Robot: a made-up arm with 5 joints.
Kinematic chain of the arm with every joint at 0, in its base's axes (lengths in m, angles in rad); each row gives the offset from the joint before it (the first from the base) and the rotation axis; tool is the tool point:
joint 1: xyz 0 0 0.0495 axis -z
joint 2: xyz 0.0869 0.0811 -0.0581 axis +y
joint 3: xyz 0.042 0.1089 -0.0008 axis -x
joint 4: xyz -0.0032 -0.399 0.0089 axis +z
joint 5: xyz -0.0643 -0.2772 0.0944 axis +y
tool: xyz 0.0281 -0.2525 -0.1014
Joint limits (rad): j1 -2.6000..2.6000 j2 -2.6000..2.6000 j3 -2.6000..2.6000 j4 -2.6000..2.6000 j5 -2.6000..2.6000
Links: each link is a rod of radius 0.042 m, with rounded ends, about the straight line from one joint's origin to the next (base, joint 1, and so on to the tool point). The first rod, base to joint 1, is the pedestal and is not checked.
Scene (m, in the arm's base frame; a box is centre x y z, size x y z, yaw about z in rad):
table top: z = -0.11
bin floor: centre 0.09 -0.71 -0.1 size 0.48 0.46 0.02 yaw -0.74
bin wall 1: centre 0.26 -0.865 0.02 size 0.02 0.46 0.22 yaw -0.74
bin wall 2: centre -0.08 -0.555 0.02 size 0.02 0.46 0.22 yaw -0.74
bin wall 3: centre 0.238 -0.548 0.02 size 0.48 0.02 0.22 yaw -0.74
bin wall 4: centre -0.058 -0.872 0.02 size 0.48 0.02 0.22 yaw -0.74
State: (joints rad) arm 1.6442 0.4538 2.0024 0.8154 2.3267
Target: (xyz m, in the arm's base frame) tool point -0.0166 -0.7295 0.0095
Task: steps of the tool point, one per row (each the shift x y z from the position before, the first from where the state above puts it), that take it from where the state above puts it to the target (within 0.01 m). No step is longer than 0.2 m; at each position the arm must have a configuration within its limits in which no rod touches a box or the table.
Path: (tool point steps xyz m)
1: -0.1360 -0.0931 -0.0673
2: -0.1411 -0.0509 -0.0796
3: -0.1329 -0.0093 -0.0882
4: -0.1132 0.0279 -0.0920
5: -0.0847 0.0579 -0.0904
6: -0.0512 0.0793 -0.0833

